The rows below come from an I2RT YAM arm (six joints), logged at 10 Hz.
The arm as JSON. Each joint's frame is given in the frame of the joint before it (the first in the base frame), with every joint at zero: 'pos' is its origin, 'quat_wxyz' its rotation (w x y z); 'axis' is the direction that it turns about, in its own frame. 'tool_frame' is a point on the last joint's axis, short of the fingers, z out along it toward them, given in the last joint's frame.
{
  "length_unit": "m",
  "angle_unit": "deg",
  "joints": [
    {
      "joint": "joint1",
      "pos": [
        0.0,
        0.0,
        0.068
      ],
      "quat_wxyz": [
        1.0,
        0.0,
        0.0,
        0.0
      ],
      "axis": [
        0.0,
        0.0,
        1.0
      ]
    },
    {
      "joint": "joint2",
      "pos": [
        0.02,
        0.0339,
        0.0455
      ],
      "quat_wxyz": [
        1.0,
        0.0,
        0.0,
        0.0
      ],
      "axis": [
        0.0,
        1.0,
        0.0
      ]
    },
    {
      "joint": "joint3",
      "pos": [
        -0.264,
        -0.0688,
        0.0
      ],
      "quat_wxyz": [
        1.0,
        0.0,
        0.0,
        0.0
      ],
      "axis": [
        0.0,
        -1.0,
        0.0
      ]
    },
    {
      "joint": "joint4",
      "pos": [
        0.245,
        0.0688,
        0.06
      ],
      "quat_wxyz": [
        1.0,
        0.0,
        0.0,
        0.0
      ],
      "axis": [
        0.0,
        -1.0,
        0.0
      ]
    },
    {
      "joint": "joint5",
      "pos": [
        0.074,
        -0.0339,
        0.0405
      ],
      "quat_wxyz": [
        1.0,
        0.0,
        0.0,
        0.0
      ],
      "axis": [
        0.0,
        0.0,
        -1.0
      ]
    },
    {
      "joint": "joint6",
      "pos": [
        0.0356,
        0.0,
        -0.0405
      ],
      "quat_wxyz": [
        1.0,
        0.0,
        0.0,
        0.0
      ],
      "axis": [
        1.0,
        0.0,
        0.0
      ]
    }
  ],
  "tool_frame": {
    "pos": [
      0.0,
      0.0,
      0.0
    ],
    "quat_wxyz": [
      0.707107,
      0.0,
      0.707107,
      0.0
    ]
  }
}
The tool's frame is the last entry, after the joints.
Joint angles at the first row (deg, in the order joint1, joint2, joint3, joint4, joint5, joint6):
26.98 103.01 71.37 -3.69 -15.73 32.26
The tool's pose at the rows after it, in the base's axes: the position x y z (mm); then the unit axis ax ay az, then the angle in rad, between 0 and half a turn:
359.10 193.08 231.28 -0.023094 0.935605 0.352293 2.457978
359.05 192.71 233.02 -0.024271 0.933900 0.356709 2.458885
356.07 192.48 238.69 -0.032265 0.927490 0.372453 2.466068
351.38 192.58 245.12 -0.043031 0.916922 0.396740 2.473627
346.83 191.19 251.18 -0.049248 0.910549 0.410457 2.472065
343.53 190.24 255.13 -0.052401 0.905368 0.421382 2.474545
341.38 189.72 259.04 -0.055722 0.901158 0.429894 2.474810
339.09 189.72 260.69 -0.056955 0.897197 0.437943 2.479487
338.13 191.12 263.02 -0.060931 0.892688 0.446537 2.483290
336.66 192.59 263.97 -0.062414 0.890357 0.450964 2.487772
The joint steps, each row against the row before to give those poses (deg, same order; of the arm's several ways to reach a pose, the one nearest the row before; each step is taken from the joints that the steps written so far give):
-0.09 -0.09 0.00 0.00 -0.18 0.08
-0.08 -0.18 0.08 0.00 -0.52 0.09
0.00 -0.96 -0.17 0.00 -1.93 0.18
0.08 -1.31 -0.70 0.87 -2.73 0.52
0.00 -1.41 -0.71 0.45 -1.41 0.27
0.00 -0.97 -0.52 0.35 -1.14 0.44
0.01 -0.70 -0.18 0.17 -0.88 0.26
0.08 -0.53 -0.44 0.44 -0.79 0.53
0.18 -0.18 0.09 0.35 -0.88 0.35
0.26 -0.18 -0.09 0.18 -0.35 0.35

